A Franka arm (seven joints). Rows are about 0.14 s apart.
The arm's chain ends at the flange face. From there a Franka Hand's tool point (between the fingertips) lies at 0.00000 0.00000 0.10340 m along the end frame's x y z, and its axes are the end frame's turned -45 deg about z.
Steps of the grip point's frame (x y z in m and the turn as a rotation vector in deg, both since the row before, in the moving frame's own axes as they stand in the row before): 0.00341, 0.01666, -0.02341, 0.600, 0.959, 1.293; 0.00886, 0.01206, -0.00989, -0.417, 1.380, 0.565; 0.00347, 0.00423, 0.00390, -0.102, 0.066, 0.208; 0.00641, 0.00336, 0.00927, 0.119, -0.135, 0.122; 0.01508, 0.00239, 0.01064, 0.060, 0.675, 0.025; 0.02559, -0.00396, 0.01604, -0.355, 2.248, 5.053
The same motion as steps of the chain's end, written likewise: 0.01371, 0.01135, -0.02339, 1.102, 0.254, 1.293; 0.01249, 0.00348, -0.00986, 0.681, 1.271, 0.565; 0.00523, 0.00049, 0.00390, -0.025, 0.119, 0.208; 0.00723, -0.00218, 0.00927, -0.011, -0.180, 0.122; 0.01157, -0.00804, 0.01065, 0.520, 0.435, 0.025; 0.01187, -0.01863, 0.01612, 1.339, 1.841, 5.053
